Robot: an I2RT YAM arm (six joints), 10 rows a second.
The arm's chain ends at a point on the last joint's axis. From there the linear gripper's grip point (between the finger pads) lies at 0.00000 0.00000 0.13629 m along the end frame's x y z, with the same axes.
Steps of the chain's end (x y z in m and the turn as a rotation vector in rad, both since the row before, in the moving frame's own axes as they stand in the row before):
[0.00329 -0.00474 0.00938 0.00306 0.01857 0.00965]
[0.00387 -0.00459 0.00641 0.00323 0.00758 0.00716]
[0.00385 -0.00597 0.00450 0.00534 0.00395 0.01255]
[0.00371 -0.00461 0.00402 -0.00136 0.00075 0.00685]
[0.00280 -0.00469 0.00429 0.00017 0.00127 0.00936]
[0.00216 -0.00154 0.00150 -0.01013 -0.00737 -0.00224]
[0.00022 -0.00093 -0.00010 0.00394 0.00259 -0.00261]
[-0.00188 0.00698 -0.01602 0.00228 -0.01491 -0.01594]
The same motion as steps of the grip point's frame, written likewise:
[0.00582 -0.00514 0.00936 0.00306 0.01857 0.00965]
[0.00490 -0.00503 0.00641 0.00323 0.00758 0.00716]
[0.00439 -0.00669 0.00450 0.00534 0.00395 0.01255]
[0.00381 -0.00442 0.00402 -0.00136 0.00075 0.00685]
[0.00297 -0.00471 0.00429 0.00017 0.00127 0.00936]
[0.00116 -0.00016 0.00149 -0.01013 -0.00737 -0.00224]
[0.00057 -0.00147 -0.00010 0.00394 0.00259 -0.00261]
[-0.00391 0.00669 -0.01604 0.00228 -0.01491 -0.01594]

